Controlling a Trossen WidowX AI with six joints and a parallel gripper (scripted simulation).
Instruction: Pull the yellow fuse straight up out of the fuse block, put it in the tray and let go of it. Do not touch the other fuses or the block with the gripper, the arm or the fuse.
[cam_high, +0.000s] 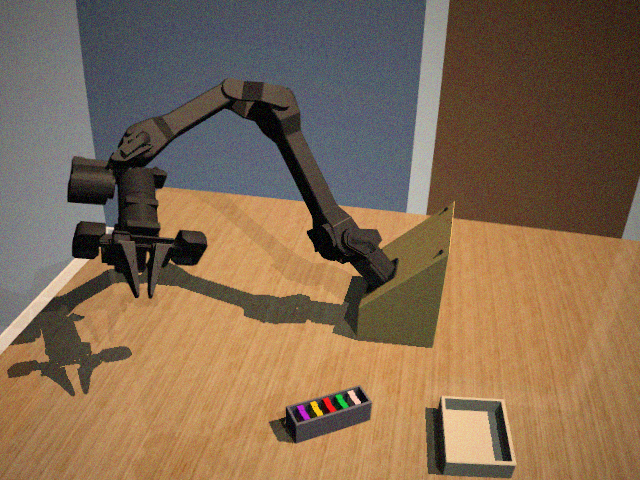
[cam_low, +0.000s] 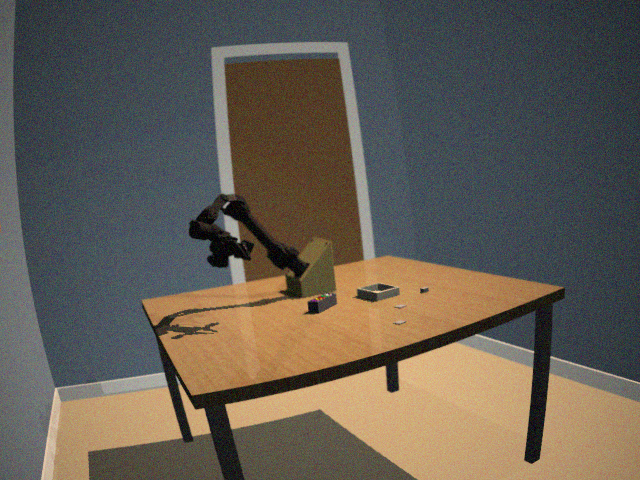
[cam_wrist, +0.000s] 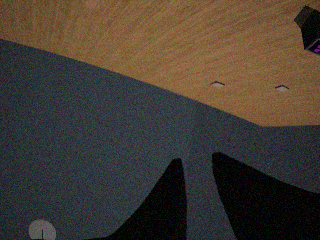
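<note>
Now: gripper tip 24 cm to the right of the yellow fuse, 20 cm above it and 3 cm past it. Also, from my gripper tip: grey tray (47 cm to the left, 22 cm below, 5 cm behind); then red fuse (25 cm to the left, 20 cm below, 4 cm behind); then purple fuse (22 cm to the left, 20 cm below, 2 cm behind).
</note>
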